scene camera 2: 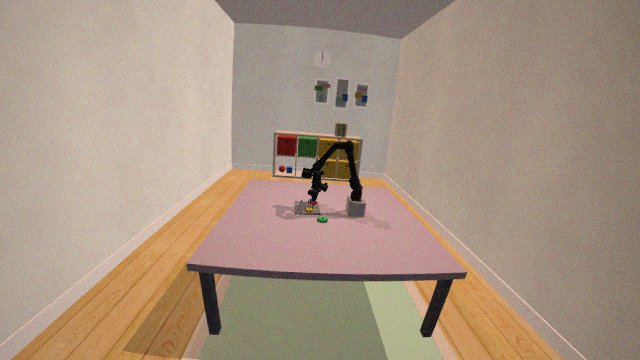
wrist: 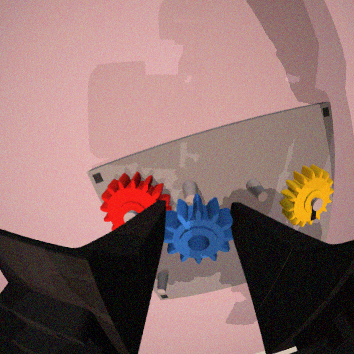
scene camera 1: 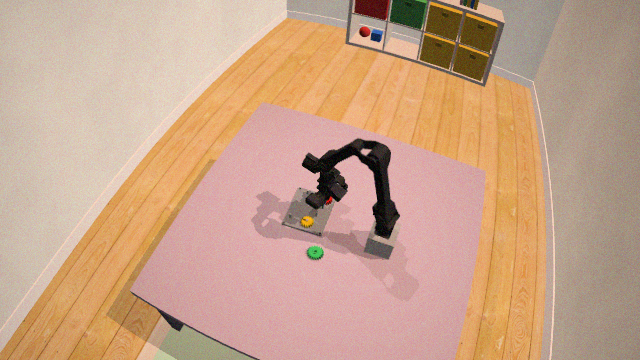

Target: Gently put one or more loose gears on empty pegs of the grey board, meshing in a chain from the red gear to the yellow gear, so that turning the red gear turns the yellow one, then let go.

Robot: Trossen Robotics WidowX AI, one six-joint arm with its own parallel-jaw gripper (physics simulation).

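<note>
A grey board, a yellow gear and a red gear are visible. A blue gear is held by my gripper, clear of everything else. The wrist view shows the gripper too.
</note>
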